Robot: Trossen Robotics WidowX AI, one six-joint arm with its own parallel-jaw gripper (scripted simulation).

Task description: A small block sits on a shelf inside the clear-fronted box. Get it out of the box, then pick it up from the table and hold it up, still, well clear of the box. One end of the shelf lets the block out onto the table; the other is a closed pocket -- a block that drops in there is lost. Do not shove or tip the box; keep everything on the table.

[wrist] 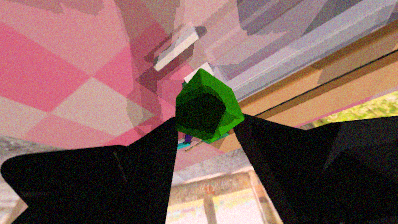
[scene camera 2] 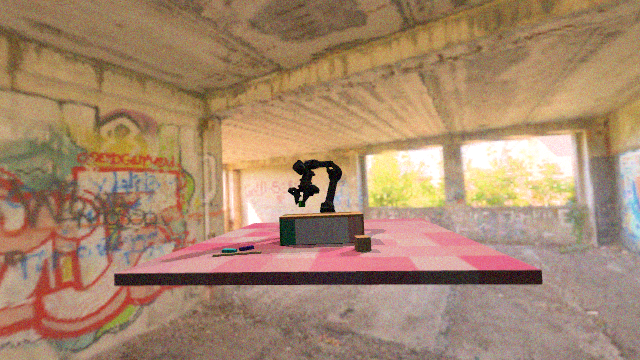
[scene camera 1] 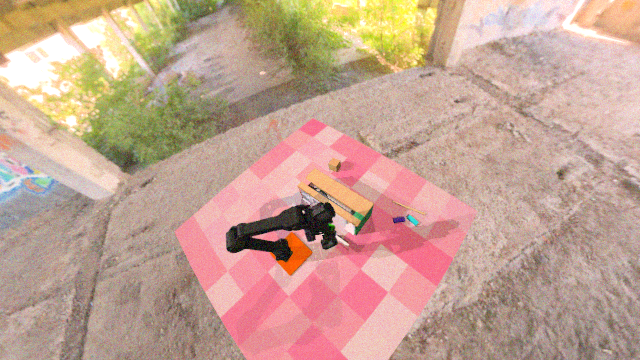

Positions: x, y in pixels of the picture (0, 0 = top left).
box: wrist 300, 67; scene camera 2 333, 227; scene camera 1 352, 211
